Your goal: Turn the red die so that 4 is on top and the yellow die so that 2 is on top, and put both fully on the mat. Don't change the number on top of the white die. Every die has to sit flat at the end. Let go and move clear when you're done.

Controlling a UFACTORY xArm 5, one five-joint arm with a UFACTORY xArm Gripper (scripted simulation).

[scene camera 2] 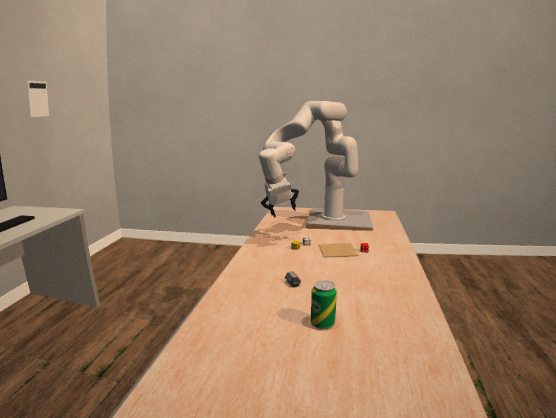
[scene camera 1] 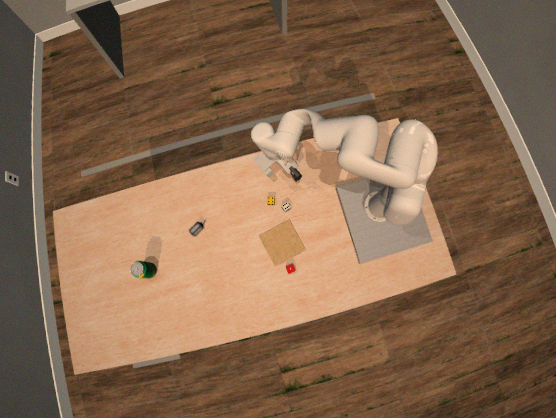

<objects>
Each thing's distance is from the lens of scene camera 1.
brown mat (scene camera 1: 282, 242): 127 cm
</objects>
